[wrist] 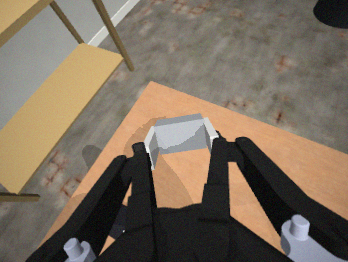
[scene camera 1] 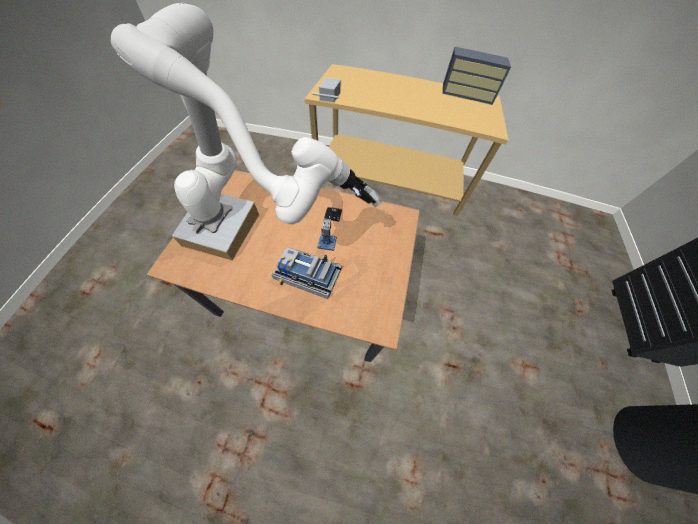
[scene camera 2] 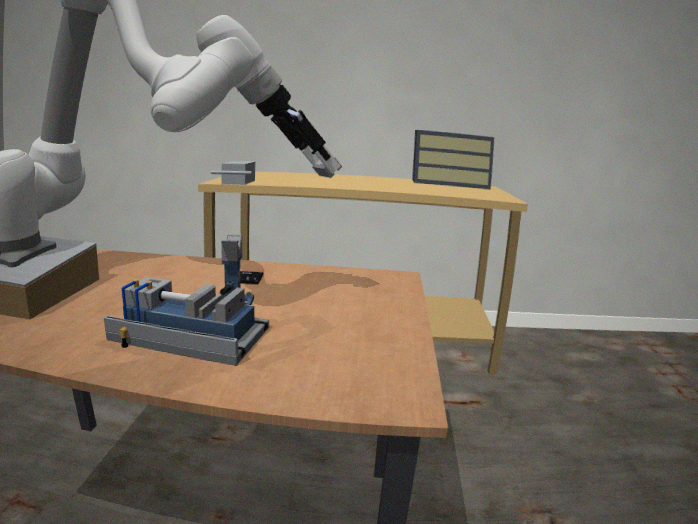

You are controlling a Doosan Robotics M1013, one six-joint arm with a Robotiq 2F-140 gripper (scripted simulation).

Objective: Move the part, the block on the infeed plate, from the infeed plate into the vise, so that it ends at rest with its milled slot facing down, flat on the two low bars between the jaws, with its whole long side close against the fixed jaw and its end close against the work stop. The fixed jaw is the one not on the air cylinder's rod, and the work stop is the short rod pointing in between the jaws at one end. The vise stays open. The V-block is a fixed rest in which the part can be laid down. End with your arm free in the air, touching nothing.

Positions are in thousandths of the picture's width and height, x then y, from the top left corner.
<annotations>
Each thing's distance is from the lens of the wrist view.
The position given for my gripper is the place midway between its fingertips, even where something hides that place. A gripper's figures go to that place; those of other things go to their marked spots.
my gripper (wrist: 519, 502): 0.22 m
part (wrist: 530, 510): 0.20 m
</annotations>
